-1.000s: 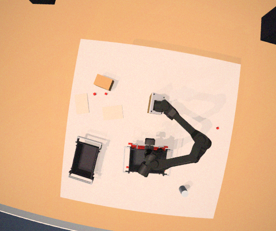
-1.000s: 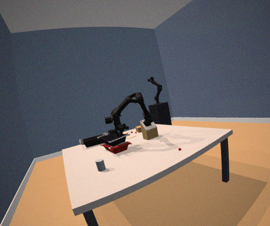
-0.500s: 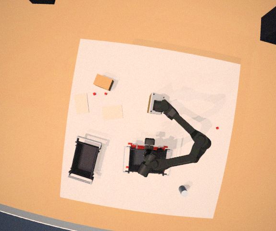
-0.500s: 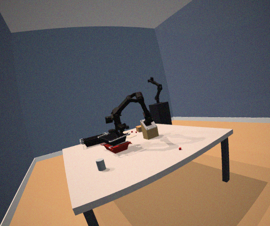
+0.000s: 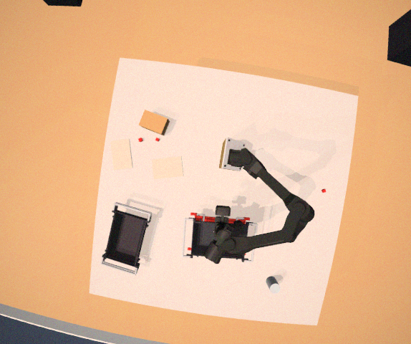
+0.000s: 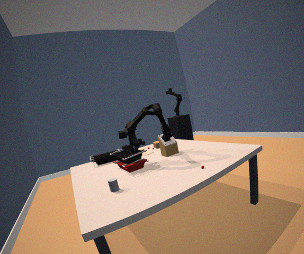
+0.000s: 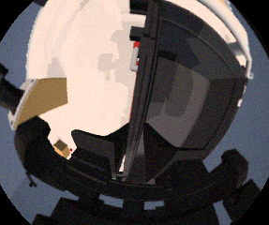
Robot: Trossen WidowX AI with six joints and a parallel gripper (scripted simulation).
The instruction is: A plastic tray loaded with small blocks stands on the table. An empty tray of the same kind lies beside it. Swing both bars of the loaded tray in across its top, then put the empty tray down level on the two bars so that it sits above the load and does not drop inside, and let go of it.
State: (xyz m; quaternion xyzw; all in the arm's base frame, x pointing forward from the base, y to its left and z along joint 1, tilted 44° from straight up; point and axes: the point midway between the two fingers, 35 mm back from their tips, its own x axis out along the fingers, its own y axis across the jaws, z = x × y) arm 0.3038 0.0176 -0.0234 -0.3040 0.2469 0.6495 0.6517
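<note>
Right now the black tray is 7 cm ahead of my gripper tip and 3 cm above it. Round my gripper tip: grey cylinder 33 cm to the left, 30 cm ahead, 5 cm below; tan box 42 cm behind, 39 cm to the right, 5 cm below.
</note>
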